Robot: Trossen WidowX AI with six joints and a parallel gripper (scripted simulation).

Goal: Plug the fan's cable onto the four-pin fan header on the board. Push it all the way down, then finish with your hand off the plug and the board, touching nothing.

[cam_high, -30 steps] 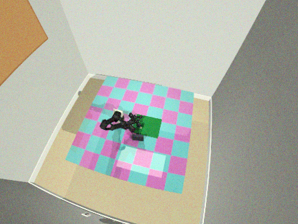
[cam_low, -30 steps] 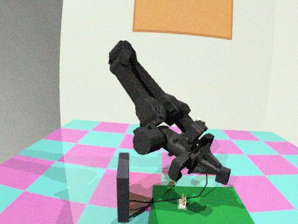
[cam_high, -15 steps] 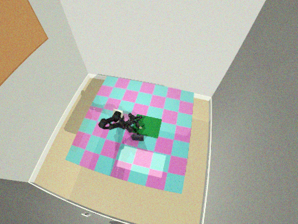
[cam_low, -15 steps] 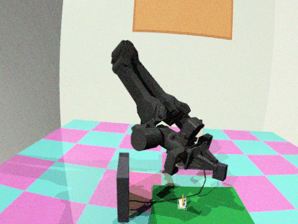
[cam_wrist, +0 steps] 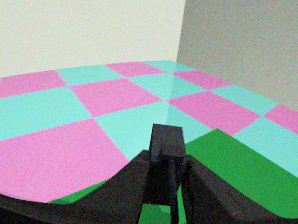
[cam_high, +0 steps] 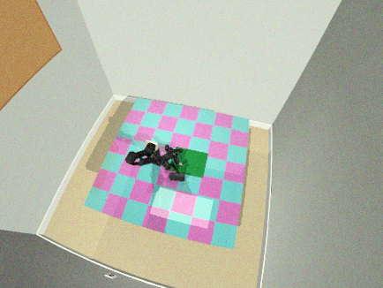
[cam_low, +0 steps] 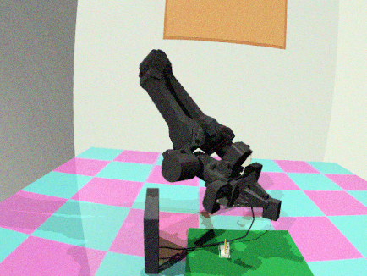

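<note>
My gripper tip is 3 cm short of the white four-pin fan header, 8 cm to the left of it and 11 cm above it. Round my gripper tip: black fan (5 cm ahead, 21 cm to the right, 5 cm below); then green board (9 cm ahead, 3 cm to the right, 12 cm below); then black plug (1 cm below).
</note>
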